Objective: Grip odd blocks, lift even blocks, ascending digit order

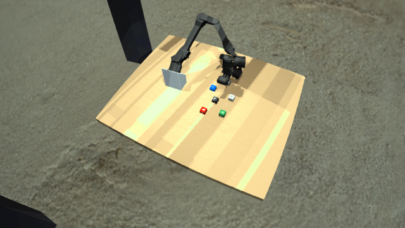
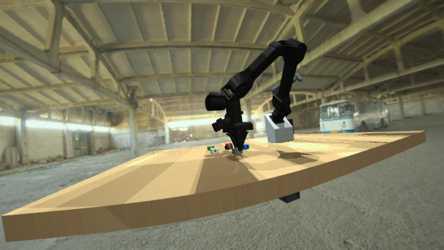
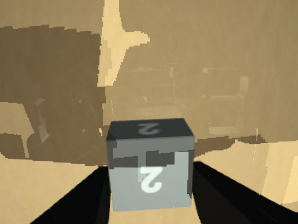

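Right now the grey block is right at my gripper tip. Also, from my gripper tip: black block: 16 cm to the right, 2 cm behind; then white block: 11 cm to the right, 7 cm ahead; then blue block: 8 cm to the right, 6 cm behind.
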